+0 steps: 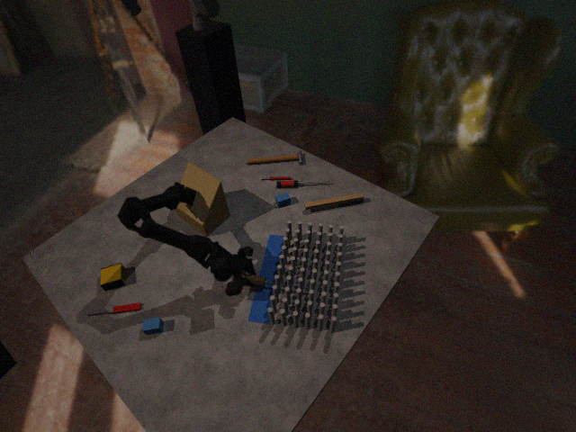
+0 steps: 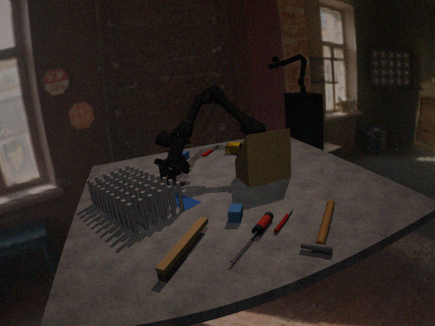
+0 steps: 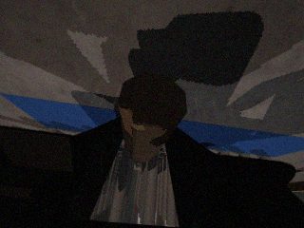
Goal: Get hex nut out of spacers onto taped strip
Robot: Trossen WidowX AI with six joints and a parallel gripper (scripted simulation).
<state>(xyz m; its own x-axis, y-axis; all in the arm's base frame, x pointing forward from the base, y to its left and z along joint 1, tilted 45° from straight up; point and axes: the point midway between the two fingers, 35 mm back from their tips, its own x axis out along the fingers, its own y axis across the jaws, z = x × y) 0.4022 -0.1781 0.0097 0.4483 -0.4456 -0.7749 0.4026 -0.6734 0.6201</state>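
Now: the blue taped strip 3 cm ahead of my gripper tip, 6 cm to the left of it and 1 cm below it. The rest, counted from my gripper tip: brown-handled hook tool (9 cm ahead, 4 cm to the left); yellow block (48 cm behind, 29 cm to the right, 1 cm above).
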